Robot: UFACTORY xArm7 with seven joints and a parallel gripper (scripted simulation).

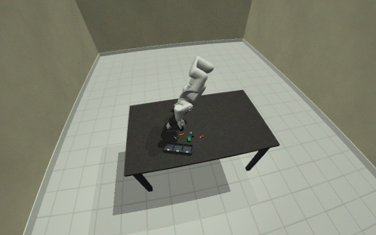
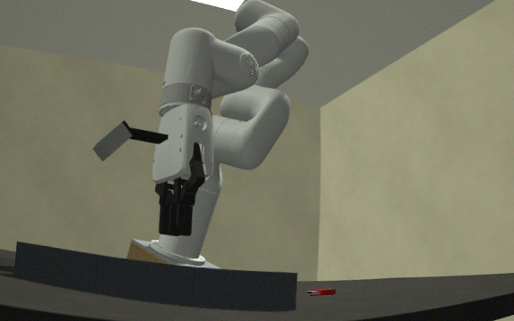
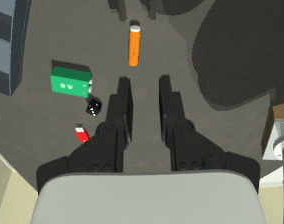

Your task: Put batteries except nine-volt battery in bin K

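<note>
My gripper is now 90 mm above the orange cylindrical battery and 10 mm short of it. The rest, counted from my hand: green nine-volt battery (80 mm below, 70 mm ahead, 60 mm to the left); white ring (90 mm to the left, 90 mm below, 20 mm ahead); bolt (90 mm below, 60 mm to the right, 40 mm ahead).
</note>
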